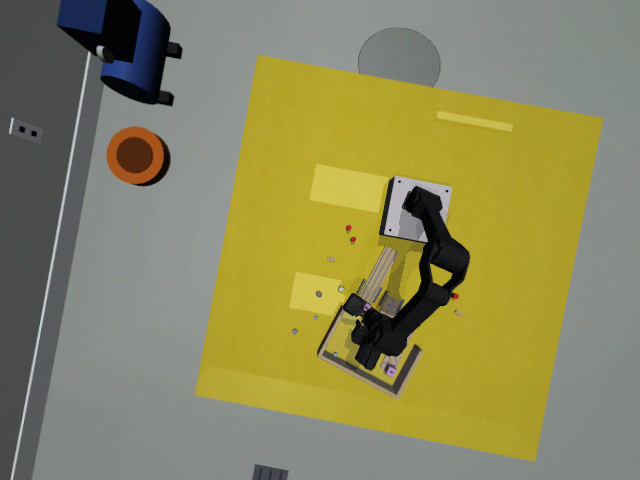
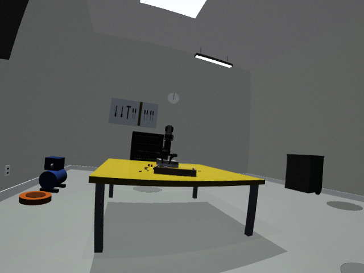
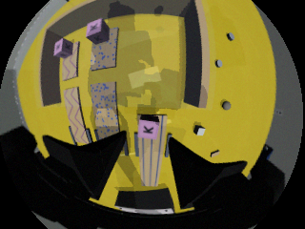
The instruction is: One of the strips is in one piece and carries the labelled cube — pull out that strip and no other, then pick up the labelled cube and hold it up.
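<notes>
The striped strip is 11 cm behind my gripper tip and 5 cm below it.
</notes>
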